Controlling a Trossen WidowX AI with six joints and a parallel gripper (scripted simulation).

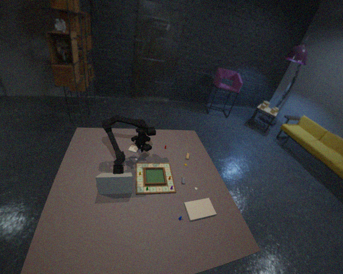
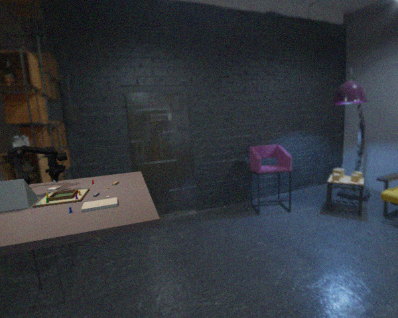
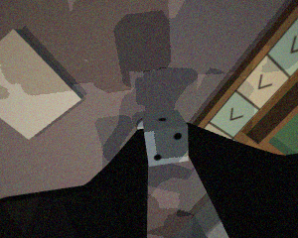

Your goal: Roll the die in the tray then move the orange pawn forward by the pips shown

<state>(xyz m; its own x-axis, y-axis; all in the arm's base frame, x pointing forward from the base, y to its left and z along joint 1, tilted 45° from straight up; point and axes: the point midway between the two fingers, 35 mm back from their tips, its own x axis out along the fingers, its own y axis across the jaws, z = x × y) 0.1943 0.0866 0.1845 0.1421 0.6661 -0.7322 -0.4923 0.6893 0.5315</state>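
Right now the orange pawn is 27 cm to the right of my gripper tip, 17 cm ahead of it and 5 cm below it. The rest, counted from my gripper tip: green tray 22 cm to the right, 7 cm below, 7 cm ahead; then die right at my gripper tip; then small pale card 12 cm to the left, 8 cm below, 4 cm behind.
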